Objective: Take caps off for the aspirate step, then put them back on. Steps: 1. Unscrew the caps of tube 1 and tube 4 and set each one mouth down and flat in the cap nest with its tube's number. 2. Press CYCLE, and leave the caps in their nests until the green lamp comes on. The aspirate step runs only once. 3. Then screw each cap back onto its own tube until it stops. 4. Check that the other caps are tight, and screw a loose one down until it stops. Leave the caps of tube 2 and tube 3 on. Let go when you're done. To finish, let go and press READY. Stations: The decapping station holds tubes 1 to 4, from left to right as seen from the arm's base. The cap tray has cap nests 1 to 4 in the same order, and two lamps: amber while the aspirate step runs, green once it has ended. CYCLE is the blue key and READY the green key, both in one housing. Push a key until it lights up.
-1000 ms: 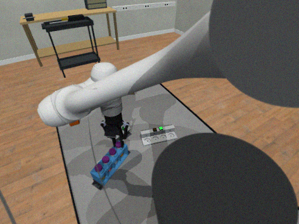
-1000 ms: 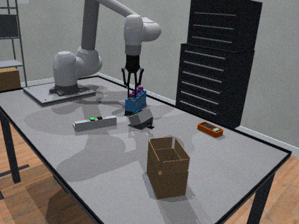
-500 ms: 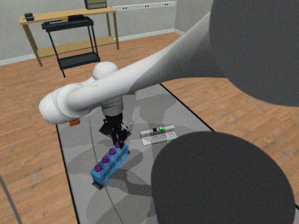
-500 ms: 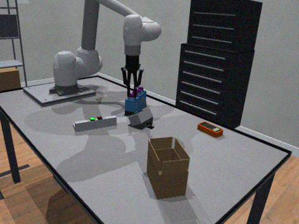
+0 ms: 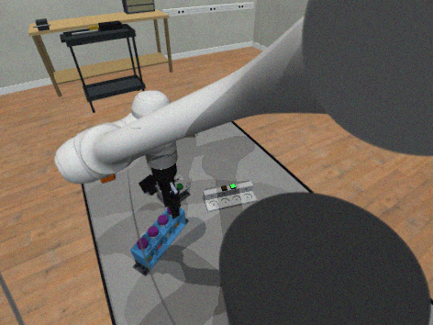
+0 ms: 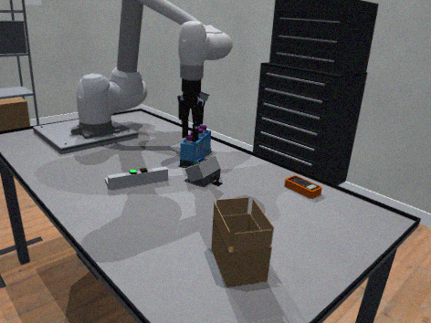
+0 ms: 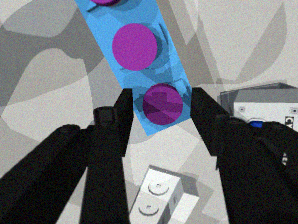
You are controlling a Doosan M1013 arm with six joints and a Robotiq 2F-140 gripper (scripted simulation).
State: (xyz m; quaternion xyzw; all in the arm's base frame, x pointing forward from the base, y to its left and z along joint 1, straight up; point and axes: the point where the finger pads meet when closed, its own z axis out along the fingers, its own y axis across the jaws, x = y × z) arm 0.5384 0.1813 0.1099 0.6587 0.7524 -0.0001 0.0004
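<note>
Right now the purple cap is 130 mm to the left of my hand, 80 mm behind it and 30 mm below it. Round my hand: grey key housing (150 mm ahead, 90 mm below, 60 mm to the right); green ready key (140 mm ahead, 80 mm to the right, 70 mm below); blue cycle key (120 mm ahead, 70 mm below, 40 mm to the right).
</note>
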